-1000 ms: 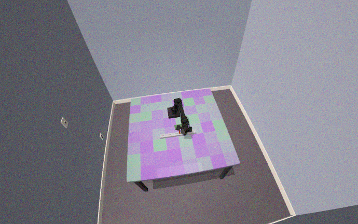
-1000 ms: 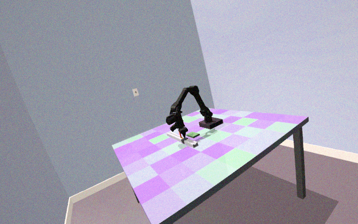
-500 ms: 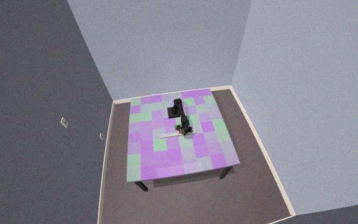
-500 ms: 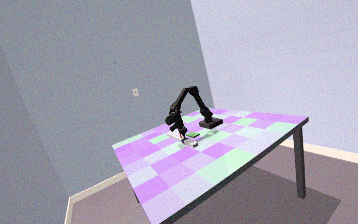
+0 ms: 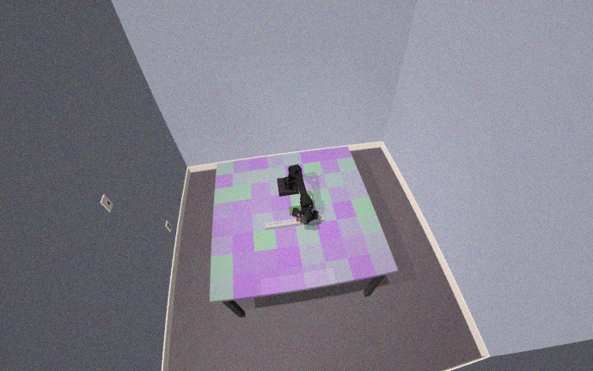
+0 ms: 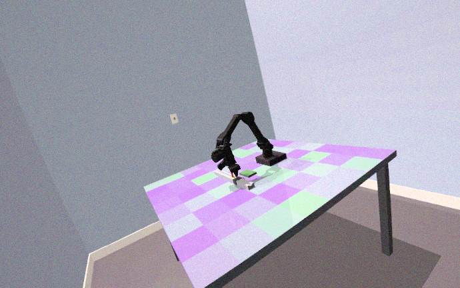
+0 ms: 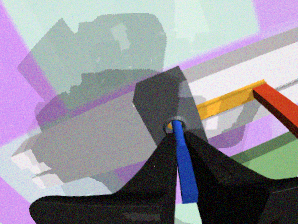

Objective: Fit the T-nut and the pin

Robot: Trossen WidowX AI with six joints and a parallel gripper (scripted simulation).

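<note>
My gripper tip is right at the blue pin. Also, from my gripper tip: green tray (120 mm behind, 50 mm to the right, 40 mm below).
</note>
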